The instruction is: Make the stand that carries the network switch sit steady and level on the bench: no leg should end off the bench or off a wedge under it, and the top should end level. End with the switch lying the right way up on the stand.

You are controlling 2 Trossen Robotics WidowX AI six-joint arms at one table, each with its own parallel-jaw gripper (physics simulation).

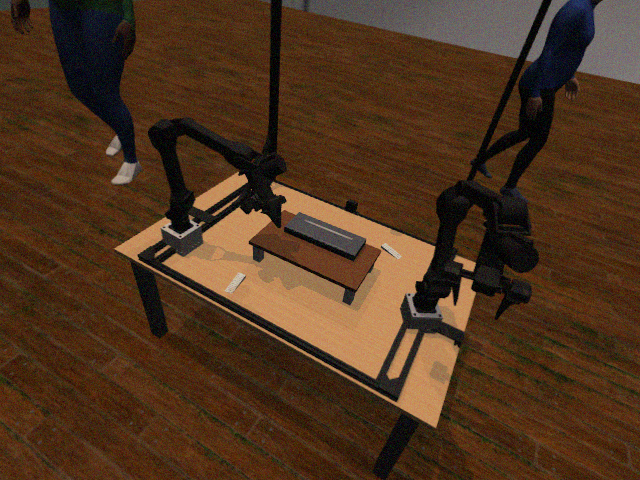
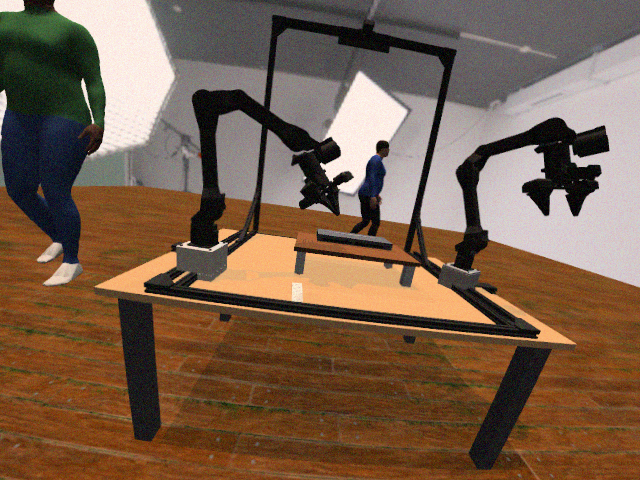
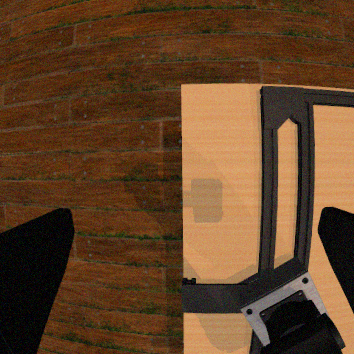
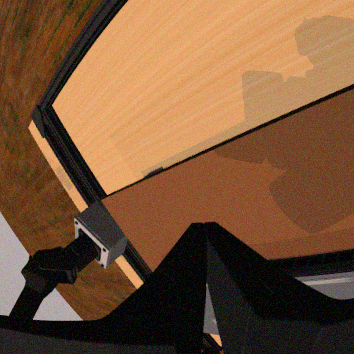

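Seen in the pictures: left gripper, between the fingertips: (image 1: 474, 311) (image 2: 561, 216) (image 3: 201, 222); right gripper, between the fingertips: (image 1: 279, 227) (image 2: 338, 215) (image 4: 202, 233); left arm's base, origin of its link: (image 1: 424, 305) (image 2: 461, 267) (image 3: 288, 317) (image 4: 89, 244); right arm's base, origin of its link: (image 1: 181, 226) (image 2: 203, 244).
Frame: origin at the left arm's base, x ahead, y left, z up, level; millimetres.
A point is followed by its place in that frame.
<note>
The stand has a brown top (image 1: 310, 255) @[x 370, y -187, z 18 mm] (image 2: 341, 248) @[x 425, y -213, z 18 mm] (image 4: 200, 200) @[x 357, y -157, z 18 mm] and grey legs; three legs show, the fourth is hidden. I cannot tell a slight tilt or small gaps under the feet. The dark grey switch (image 1: 324, 237) @[x 321, y -258, z 45 mm] (image 2: 354, 239) @[x 349, y -241, z 43 mm] (image 4: 335, 290) @[x 404, y -294, z 45 mm] lies flat on the top, toward the back. One pale wedge (image 1: 235, 282) @[x 625, y -127, z -75 mm] (image 2: 296, 291) @[x 628, y -126, z -75 mm] lies on the bench in front of the stand; another wedge (image 1: 391, 251) @[x 28, y -342, z -76 mm] lies behind its right end. My right gripper (image 1: 279, 225) @[x 482, y -186, z 136 mm] (image 2: 338, 212) @[x 482, y -186, z 136 mm] (image 4: 202, 233) @[x 482, y -186, z 136 mm] is shut and empty above the stand. My left gripper (image 1: 477, 310) @[x 2, y 220, z 240 mm] (image 2: 561, 214) @[x 2, y 220, z 240 mm] (image 3: 201, 222) @[x 2, y 220, z 240 mm] is open and empty, high at the bench's right edge.
Black rails (image 1: 258, 322) @[x 529, y 46, z -65 mm] (image 2: 310, 308) @[x 644, y -21, z -64 mm] (image 3: 269, 200) @[x 55, y 142, z -68 mm] run along the edges of the bench (image 1: 320, 320) @[x 331, y 16, z -81 mm] (image 2: 248, 273) @[x 718, y -286, z -82 mm] (image 3: 220, 115) @[x 58, y 281, z -82 mm]. A tall black frame (image 1: 274, 77) @[x 545, y -806, z 414 mm] (image 2: 266, 103) @[x 555, y -807, z 574 mm] rises behind the stand. Two people stand on the floor beyond the bench.
</note>
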